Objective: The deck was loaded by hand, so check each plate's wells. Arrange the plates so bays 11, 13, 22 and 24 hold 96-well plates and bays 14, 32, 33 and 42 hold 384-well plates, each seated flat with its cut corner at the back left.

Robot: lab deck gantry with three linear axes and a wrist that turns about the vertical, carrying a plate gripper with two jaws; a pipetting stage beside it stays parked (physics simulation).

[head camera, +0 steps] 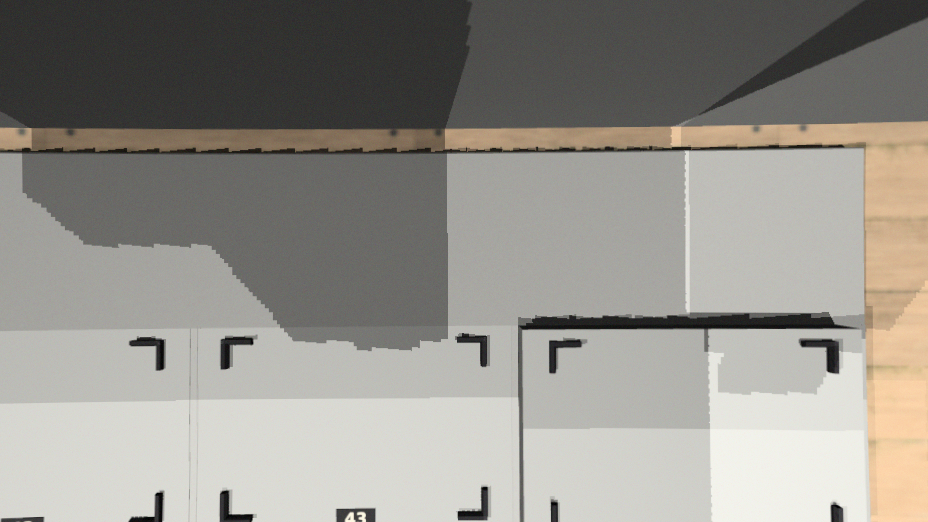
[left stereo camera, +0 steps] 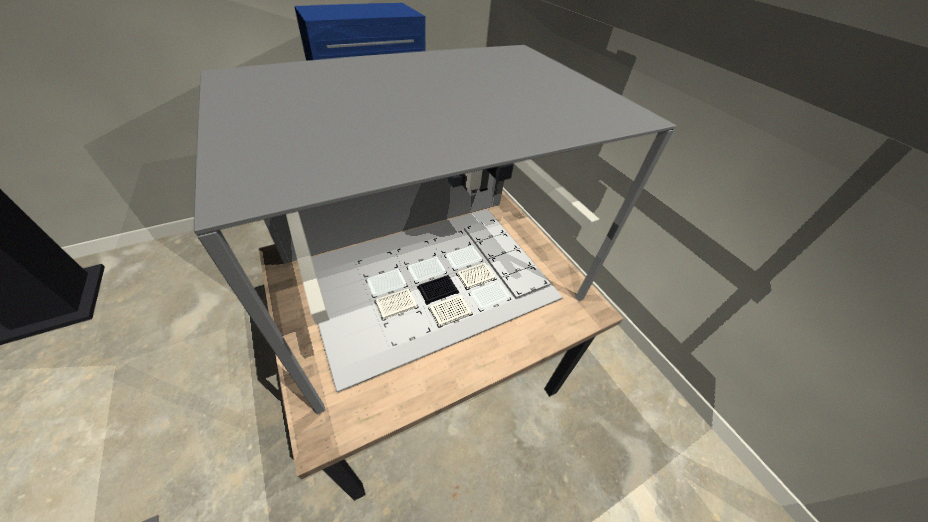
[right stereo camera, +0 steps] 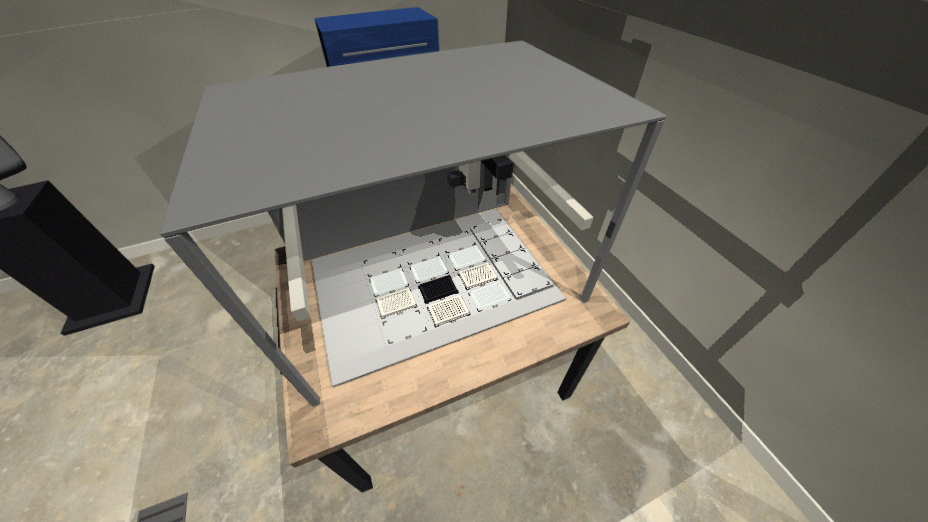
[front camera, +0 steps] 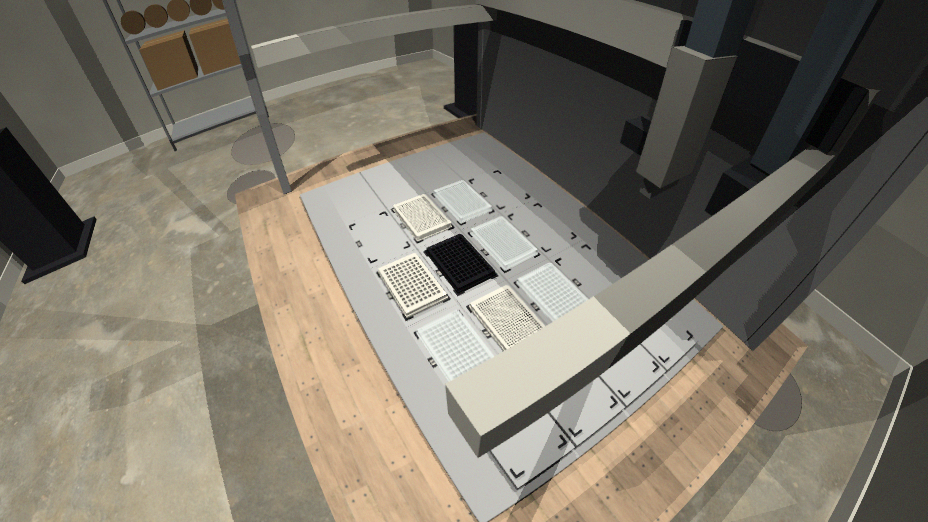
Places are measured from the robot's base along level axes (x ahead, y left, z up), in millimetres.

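Pixels of known places: gripper, fingertip midpoint: (left stereo camera: 489, 197) (right stereo camera: 493, 196); robot's base at its link origin: (left stereo camera: 393, 344) (right stereo camera: 389, 342) (front camera: 350, 226).
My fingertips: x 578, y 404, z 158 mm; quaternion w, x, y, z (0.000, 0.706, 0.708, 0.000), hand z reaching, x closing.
Ahead of a thing's pixels: the offset from my fingertips to its top centre. "spot": to the spot under its first point.
A cream coarse-well plate @(dy -361, dx -350, dz -144 mm) (front camera: 412, 283) (left stereo camera: 450, 310) and a clear coarse-well plate @(dy -361, dx -186, dz -144 mm) (front camera: 454, 345) (left stereo camera: 490, 295) sit in the front row. Behind them are a cream fine-well plate @(dy -254, dx -514, dz -144 mm) (front camera: 421, 215) (left stereo camera: 395, 303), a black coarse-well plate @(dy -254, dx -350, dz -144 mm) (front camera: 459, 261) (left stereo camera: 438, 288) and another cream fine-well plate @(dy -254, dx -186, dz -144 mm) (front camera: 504, 316) (left stereo camera: 476, 275). The third row holds clear fine-well plates @(dy -147, dx -514, dz -144 mm) (front camera: 462, 199) @(dy -147, dx -350, dz -144 mm) (front camera: 504, 240) at left and middle and a clear coarse-well plate @(dy -147, dx -186, dz -144 mm) (front camera: 551, 290) (left stereo camera: 464, 257) at right. Cut corners are too small to tell. The gripper's jaws cannot be made out among the dark parts at the back right.
The front-left bay @(spot: dy -366, dx -511, dz -158 mm) (left stereo camera: 408, 328), the back row's bay 43 @(spot: dy -48, dx -189, dz -158 mm) (head camera: 350, 441) and the raised right-hand column (head camera: 616, 389) (left stereo camera: 526, 280) show corner guides without plates. A pale column (front camera: 678, 123) hangs at the back right. A pale beam (front camera: 538, 350) crosses the front view.
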